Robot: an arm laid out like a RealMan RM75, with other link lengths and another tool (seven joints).
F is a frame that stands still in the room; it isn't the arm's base.
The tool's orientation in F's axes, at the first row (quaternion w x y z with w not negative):
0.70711 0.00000 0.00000 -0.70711
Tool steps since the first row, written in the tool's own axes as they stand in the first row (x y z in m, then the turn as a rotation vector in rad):
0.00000 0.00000 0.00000 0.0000 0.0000 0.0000
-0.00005 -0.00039 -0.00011 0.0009 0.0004 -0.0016
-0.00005 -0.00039 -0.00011 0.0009 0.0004 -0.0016
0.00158 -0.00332 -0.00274 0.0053 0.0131 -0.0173
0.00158 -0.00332 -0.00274 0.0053 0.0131 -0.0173
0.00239 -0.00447 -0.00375 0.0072 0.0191 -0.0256
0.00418 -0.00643 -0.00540 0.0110 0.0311 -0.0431
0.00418 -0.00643 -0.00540 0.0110 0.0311 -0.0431
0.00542 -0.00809 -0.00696 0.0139 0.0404 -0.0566
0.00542 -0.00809 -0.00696 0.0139 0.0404 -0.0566
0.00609 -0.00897 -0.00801 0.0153 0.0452 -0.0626
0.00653 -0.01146 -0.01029 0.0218 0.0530 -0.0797
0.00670 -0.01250 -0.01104 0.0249 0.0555 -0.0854
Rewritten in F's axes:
0.00000 0.00000 0.00000 0.0000 0.0000 0.0000
-0.00039 0.00005 -0.00011 0.0004 -0.0009 -0.0016
-0.00039 0.00005 -0.00011 0.0004 -0.0009 -0.0016
-0.00332 -0.00158 -0.00274 0.0131 -0.0053 -0.0173
-0.00332 -0.00158 -0.00274 0.0131 -0.0053 -0.0173
-0.00447 -0.00239 -0.00375 0.0191 -0.0072 -0.0256
-0.00643 -0.00418 -0.00540 0.0311 -0.0110 -0.0431
-0.00643 -0.00418 -0.00540 0.0311 -0.0110 -0.0431
-0.00809 -0.00542 -0.00696 0.0404 -0.0139 -0.0566
-0.00809 -0.00542 -0.00696 0.0404 -0.0139 -0.0566
-0.00897 -0.00609 -0.00801 0.0452 -0.0153 -0.0626
-0.01146 -0.00653 -0.01029 0.0530 -0.0218 -0.0797
-0.01250 -0.00670 -0.01104 0.0555 -0.0249 -0.0854

